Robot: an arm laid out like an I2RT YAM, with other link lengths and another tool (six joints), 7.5 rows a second.
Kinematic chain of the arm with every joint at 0, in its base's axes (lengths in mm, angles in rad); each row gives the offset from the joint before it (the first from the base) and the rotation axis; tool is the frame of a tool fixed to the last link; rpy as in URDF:
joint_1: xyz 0 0 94.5 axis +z
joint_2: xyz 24.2 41 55.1 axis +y
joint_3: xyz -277.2 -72.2 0 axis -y
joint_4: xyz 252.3 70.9 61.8 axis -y
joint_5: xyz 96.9 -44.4 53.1 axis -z
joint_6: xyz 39.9 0 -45.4 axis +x
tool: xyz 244 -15 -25 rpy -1.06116 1.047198 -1.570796
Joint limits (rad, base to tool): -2.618..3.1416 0..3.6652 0..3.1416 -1.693..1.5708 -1.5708..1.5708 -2.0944..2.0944
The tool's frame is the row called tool.
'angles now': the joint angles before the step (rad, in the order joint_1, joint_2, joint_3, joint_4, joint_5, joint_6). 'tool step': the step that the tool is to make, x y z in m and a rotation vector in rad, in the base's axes. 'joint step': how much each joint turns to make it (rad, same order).
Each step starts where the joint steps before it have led.
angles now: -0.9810 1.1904 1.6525 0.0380 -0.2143 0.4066
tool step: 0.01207 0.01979 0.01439 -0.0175 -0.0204 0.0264
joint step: 0.0771 0.0028 0.0295 -0.0043 0.0472 -0.0197
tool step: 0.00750 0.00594 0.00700 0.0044 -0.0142 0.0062
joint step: 0.0487 0.0153 0.0317 -0.0121 0.0437 -0.0095
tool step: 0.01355 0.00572 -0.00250 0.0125 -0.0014 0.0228
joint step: 0.0455 0.0113 0.0061 -0.0034 0.0244 -0.0032
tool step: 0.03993 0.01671 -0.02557 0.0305 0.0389 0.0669
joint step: 0.1036 0.0087 -0.0382 -0.0041 0.0301 -0.0214
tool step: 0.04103 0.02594 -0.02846 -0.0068 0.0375 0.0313
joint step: 0.1539 -0.0037 -0.0943 0.0626 0.0981 -0.0784
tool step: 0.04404 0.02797 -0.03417 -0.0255 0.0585 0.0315
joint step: 0.1351 0.0185 -0.0881 0.0724 0.0741 -0.0881
